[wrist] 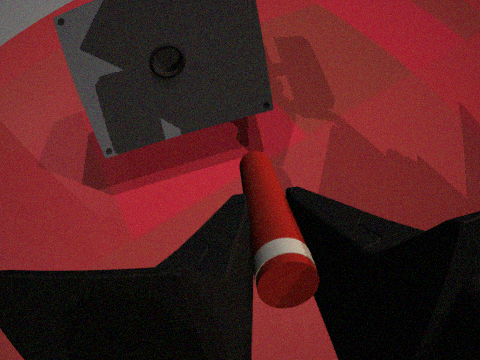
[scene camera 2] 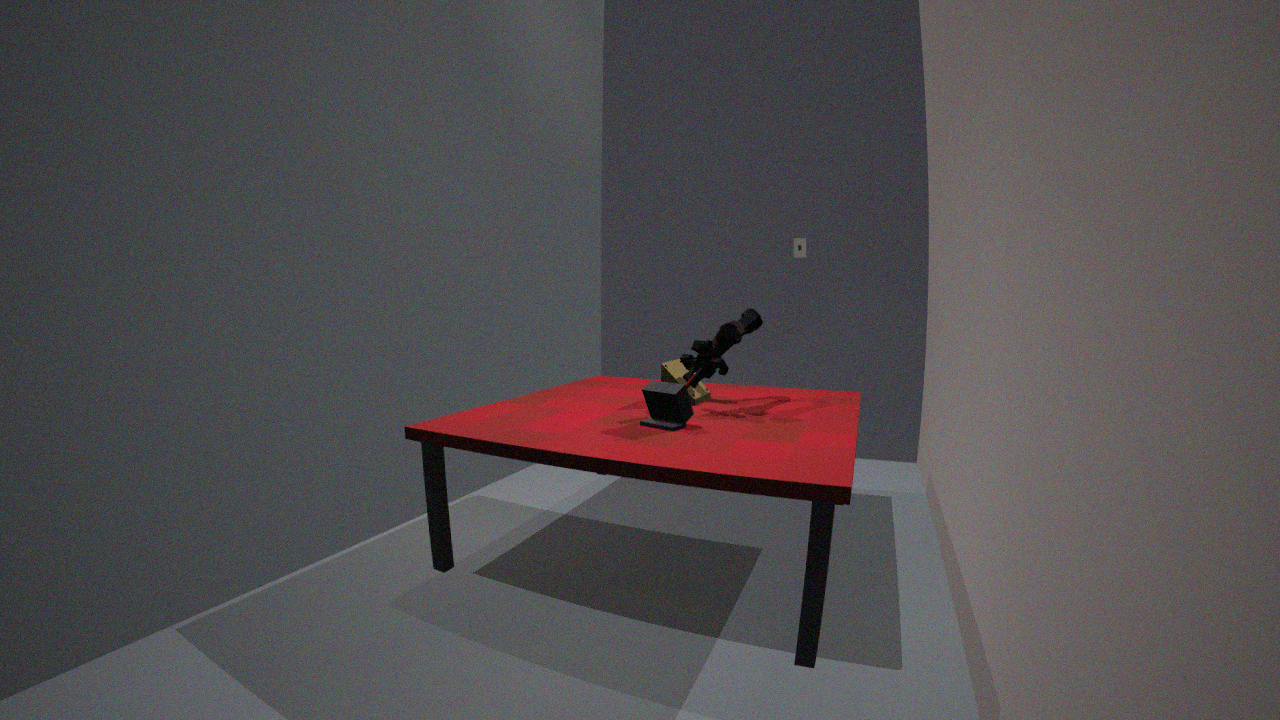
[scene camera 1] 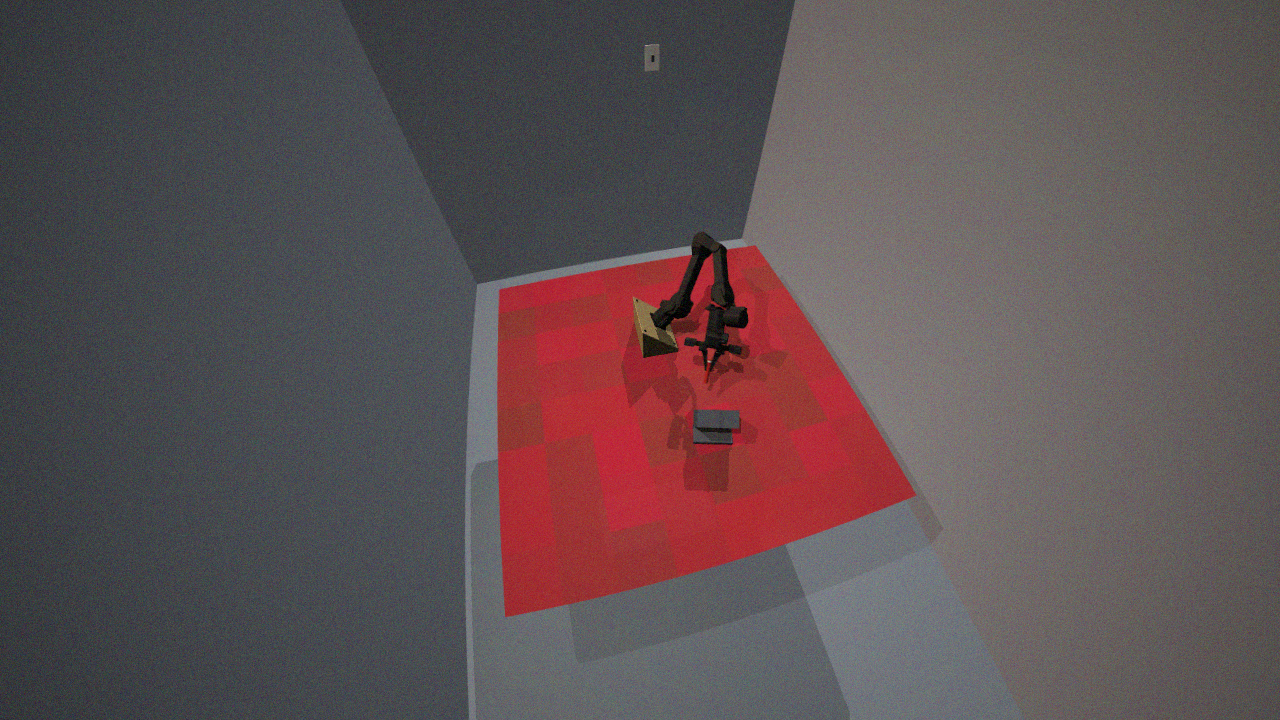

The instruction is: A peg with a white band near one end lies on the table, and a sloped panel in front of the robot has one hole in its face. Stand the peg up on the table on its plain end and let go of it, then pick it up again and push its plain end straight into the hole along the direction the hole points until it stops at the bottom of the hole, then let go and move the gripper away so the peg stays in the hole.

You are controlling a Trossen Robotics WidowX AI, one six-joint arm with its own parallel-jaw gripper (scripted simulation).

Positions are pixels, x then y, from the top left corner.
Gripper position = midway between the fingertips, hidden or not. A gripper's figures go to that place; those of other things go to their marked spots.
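I see a red peg [wrist: 285, 274], and the peg is 70 mm from the lens. My gripper [wrist: 266, 204] is 100 mm from the lens.
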